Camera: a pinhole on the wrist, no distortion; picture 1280 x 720 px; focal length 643.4 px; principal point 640.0 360.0 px. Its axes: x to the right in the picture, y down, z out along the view. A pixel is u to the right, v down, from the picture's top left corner.
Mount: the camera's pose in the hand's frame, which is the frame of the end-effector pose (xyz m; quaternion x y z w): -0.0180 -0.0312 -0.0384 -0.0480 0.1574 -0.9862 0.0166
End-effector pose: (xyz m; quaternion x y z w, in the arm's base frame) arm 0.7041 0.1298 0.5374 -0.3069 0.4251 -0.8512 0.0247
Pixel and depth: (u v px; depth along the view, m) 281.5 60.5 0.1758
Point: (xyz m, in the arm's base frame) 0.7059 0.0003 0.6527
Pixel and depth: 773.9 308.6 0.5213
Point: 1.0585 -0.0852 0.8315
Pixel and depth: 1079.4 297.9 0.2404
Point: 0.9665 0.0863 0.6207
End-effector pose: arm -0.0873 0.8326 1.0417 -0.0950 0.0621 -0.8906 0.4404
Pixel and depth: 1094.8 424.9 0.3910
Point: -0.0165 1.1474 1.3871
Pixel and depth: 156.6 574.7 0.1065
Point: -0.1934 0.8302 1.1113
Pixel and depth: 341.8 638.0 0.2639
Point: -0.2951 0.8531 1.2591
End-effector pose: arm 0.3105 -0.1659 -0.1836 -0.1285 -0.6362 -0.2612 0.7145
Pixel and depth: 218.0 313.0 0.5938
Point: -0.1721 -0.1252 0.2903
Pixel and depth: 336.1 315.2 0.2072
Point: 0.1456 -0.1715 -0.0734
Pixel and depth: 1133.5 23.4 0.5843
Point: -0.2281 0.3031 -0.4739
